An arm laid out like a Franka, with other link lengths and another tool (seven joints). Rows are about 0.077 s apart.
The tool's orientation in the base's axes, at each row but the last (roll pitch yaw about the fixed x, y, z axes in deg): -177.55, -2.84, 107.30; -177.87, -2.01, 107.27; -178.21, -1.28, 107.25; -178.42, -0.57, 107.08; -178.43, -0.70, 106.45; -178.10, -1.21, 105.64; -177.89, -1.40, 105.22
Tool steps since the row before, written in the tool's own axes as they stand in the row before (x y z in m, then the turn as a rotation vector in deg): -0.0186, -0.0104, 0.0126, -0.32, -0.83, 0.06; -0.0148, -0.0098, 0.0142, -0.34, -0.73, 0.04; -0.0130, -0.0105, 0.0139, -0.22, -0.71, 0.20; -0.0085, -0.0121, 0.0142, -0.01, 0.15, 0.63; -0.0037, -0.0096, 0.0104, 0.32, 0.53, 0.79; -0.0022, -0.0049, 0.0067, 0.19, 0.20, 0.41; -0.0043, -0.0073, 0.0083, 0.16, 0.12, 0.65
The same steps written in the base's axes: -0.0051, -0.0204, -0.0131, -0.70, -0.55, -0.04; -0.0056, -0.0167, -0.0143, -0.60, -0.54, -0.02; -0.0067, -0.0154, -0.0139, -0.62, -0.42, -0.18; -0.0095, -0.0117, -0.0139, 0.13, 0.04, -0.63; -0.0085, -0.0062, -0.0102, 0.39, 0.46, -0.80; -0.0044, -0.0034, -0.0066, 0.13, 0.24, -0.41; -0.0063, -0.0060, -0.0081, 0.05, 0.19, -0.65
